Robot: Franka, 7 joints.
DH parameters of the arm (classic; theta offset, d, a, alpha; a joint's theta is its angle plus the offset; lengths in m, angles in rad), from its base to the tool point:
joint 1: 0 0.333 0 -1.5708
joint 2: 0 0 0 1.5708
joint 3: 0 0.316 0.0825 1.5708
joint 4: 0 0 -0.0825 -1.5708
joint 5: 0 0.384 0 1.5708
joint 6: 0 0 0.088 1.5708
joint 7: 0 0.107 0 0
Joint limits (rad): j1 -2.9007..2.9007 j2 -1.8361..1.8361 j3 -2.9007..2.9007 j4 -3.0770..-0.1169 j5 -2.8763..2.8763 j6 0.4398..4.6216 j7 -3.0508..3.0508
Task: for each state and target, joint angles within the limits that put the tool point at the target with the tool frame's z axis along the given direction. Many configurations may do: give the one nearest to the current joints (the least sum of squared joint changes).
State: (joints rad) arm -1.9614 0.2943 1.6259 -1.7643 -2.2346 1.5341 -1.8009
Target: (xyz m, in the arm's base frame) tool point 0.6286 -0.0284 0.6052 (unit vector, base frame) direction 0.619 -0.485 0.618
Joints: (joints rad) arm -1.9891 -0.2043 1.9074 -1.8169 -2.4775 2.0486 -1.8009
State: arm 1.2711 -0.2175 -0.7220 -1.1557 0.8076 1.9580 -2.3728
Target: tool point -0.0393 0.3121 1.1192 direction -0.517 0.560 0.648
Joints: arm 1.8914 -0.0317 -0.0716 -0.6892 1.2163 2.7426 -2.3728
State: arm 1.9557 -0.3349 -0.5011 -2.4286 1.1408 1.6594 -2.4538
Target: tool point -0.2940 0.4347 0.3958 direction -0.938 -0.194 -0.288
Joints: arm 2.2480 -0.0183 -0.2073 -2.2619 1.4941 1.9589 -2.4538
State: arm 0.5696 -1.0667 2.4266 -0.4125 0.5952 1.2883 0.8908
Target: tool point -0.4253 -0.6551 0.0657 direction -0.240 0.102 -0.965
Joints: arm 1.0718 -1.7606 2.3807 -0.1195 0.5076 1.8842 0.8908
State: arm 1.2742 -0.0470 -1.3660 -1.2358 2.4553 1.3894 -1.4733
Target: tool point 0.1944 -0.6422 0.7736 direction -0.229 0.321 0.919
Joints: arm 1.3452 -0.8930 -1.9135 -0.8738 2.3014 1.3687 -1.4733
